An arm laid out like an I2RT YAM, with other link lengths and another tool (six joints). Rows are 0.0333 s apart.
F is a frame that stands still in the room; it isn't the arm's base.
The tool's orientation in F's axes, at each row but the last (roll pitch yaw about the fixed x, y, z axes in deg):
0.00 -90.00 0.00
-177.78 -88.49 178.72
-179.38 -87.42 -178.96
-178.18 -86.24 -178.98
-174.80 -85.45 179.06
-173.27 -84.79 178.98
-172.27 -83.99 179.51
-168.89 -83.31 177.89
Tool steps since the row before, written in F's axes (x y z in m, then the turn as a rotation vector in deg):
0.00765 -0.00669 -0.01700 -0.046 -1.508 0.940
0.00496 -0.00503 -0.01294 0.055 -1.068 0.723
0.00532 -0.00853 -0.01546 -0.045 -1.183 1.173
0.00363 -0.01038 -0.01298 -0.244 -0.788 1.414
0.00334 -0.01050 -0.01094 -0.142 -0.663 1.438
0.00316 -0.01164 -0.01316 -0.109 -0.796 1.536
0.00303 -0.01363 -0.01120 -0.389 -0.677 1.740
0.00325 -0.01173 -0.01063 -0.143 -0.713 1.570
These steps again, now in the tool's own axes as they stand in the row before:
-0.01700 -0.00669 -0.00765 0.940 -1.508 0.046
-0.01307 -0.00510 -0.00453 0.721 -1.069 -0.056
-0.01568 -0.00867 -0.00437 1.175 -1.182 0.026
-0.01318 -0.01052 -0.00225 1.428 -0.778 0.190
-0.01118 -0.01064 -0.00168 1.444 -0.661 0.077
-0.01341 -0.01175 -0.00079 1.538 -0.798 0.049
-0.01147 -0.01374 -0.00011 1.771 -0.647 0.289
-0.01099 -0.01185 -0.00014 1.573 -0.717 0.073

